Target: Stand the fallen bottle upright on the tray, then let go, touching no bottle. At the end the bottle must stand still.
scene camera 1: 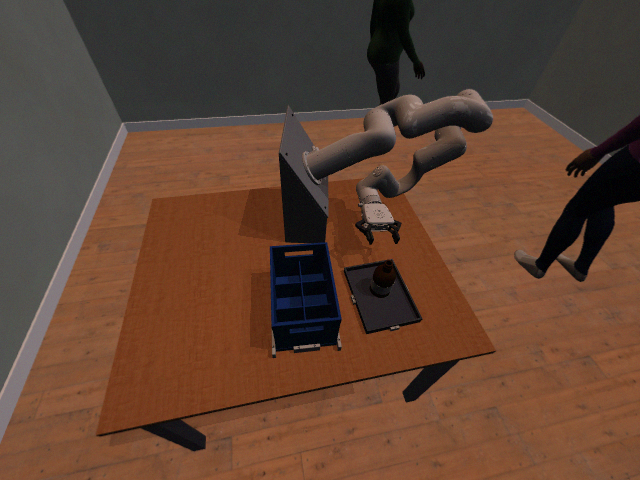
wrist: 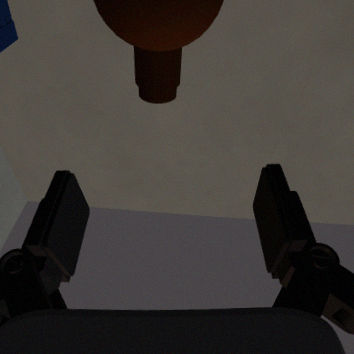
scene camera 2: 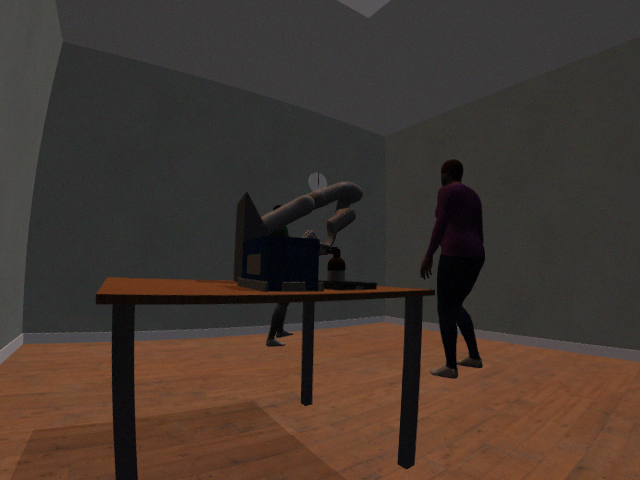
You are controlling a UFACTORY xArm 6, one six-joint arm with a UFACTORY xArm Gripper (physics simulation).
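Where they show: gripper, fingertip midpoint: point(scene camera 1: 384, 241) point(wrist: 168, 187) point(scene camera 2: 328, 248); arm's base at its link origin: point(scene camera 1: 311, 168) point(scene camera 2: 259, 228).
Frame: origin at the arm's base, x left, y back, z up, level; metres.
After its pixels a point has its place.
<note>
A brown bottle point(scene camera 1: 383, 277) @[z -0.150, x 0.194, y -0.396 m] point(scene camera 2: 336, 267) @[z -0.181, x 0.189, y -0.403 m] with a pale label stands upright on the dark tray point(scene camera 1: 373, 328) @[z -0.238, x 0.143, y -0.524 m] point(scene camera 2: 366, 285) @[z -0.248, x 0.256, y -0.516 m], near the tray's back half. In the wrist view part of the bottle point(wrist: 158, 25) @[z -0.158, x 0.211, y -0.339 m] shows at the top, its neck pointing down the picture, beyond the fingertips. My gripper point(scene camera 1: 383, 240) @[z -0.100, x 0.218, y -0.289 m] point(wrist: 168, 187) @[z -0.100, x 0.218, y -0.289 m] is open and empty. It is behind the bottle, on the arm's side of the tray, and apart from it. In scene camera 2 the gripper is partly hidden behind the crate and the bottle.
A blue crate point(scene camera 1: 334, 297) @[z -0.098, x 0.015, y -0.480 m] point(scene camera 2: 289, 263) @[z -0.175, x -0.087, y -0.552 m] with compartments stands left of the tray, with small pale brackets at its front. The arm's grey mount point(scene camera 1: 303, 211) @[z -0.089, x -0.040, y -0.128 m] point(scene camera 2: 240, 237) @[z -0.051, x -0.098, y -0.012 m] rises behind the crate. Both stand on a wooden table point(scene camera 1: 196, 310) @[z -0.264, x -0.421, y -0.385 m]. Two people stand beyond the table.
</note>
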